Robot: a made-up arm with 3 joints. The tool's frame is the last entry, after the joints.
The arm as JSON. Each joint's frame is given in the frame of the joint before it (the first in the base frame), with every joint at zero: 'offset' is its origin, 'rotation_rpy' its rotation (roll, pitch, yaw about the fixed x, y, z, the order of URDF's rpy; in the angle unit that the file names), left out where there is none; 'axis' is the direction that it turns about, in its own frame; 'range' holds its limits. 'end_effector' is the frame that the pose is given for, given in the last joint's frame.
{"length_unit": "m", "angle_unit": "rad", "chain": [
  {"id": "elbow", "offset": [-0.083, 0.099, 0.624], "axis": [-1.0, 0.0, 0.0], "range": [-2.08, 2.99]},
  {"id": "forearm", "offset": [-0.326, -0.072, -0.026], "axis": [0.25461, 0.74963, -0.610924], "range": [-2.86, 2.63]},
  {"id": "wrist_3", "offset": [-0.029, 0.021, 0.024], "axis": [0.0, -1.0, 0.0], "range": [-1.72, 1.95]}
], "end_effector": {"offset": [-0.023, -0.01, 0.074], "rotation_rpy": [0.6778, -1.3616, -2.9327]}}
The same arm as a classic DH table. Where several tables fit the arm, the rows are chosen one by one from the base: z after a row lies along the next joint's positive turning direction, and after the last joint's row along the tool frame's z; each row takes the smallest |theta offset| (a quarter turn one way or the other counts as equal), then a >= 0, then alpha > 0; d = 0 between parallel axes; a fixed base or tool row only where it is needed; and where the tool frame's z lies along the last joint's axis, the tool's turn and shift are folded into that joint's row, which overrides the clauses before.
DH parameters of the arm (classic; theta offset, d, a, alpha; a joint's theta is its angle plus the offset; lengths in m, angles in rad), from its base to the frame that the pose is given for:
base (fixed): 1.5708 0.624 0.099 -1.5708
elbow: -0.887 0.3986 -0.0656 -1.8282
forearm: 1.268 -0.0911 -0.0175 -2.4183
wrist_3: 1.433 -0.0529 0.0774 2.4519
tool (fixed): 0.0677 -0.0054 0 0
Joint limits (rad, base to tool): -2.08..2.99 -2.86..2.63 -1.72..1.95

